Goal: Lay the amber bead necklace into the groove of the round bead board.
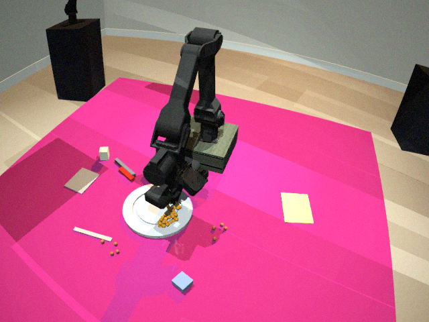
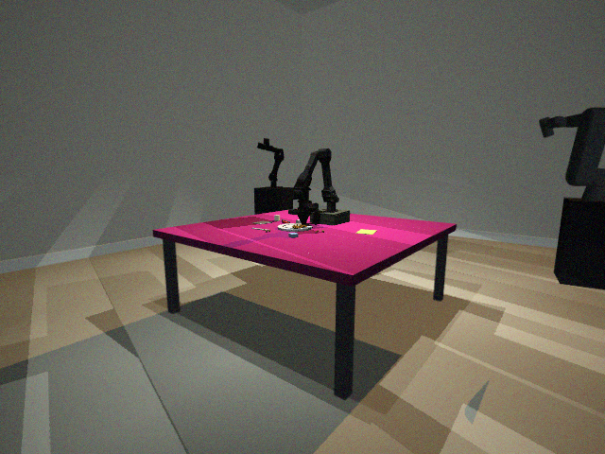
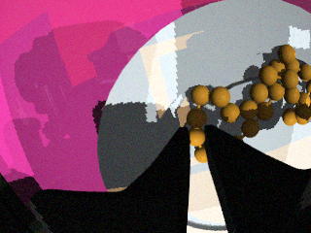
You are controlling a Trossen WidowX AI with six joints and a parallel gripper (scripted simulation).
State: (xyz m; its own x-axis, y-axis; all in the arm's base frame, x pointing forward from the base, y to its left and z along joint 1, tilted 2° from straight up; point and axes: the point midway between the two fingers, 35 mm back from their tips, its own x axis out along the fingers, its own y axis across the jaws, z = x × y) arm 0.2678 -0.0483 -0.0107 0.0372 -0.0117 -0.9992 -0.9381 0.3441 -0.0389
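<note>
My gripper tip is 4 cm to the left of the round bead board, 3 cm short of it and 1 cm above it. From my gripper tip the other things lie so: white block 12 cm behind, 10 cm to the right; then red-handled tool 19 cm to the right, 10 cm behind, 1 cm below; then white strip 19 cm to the right, 16 cm ahead, 1 cm below.
</note>
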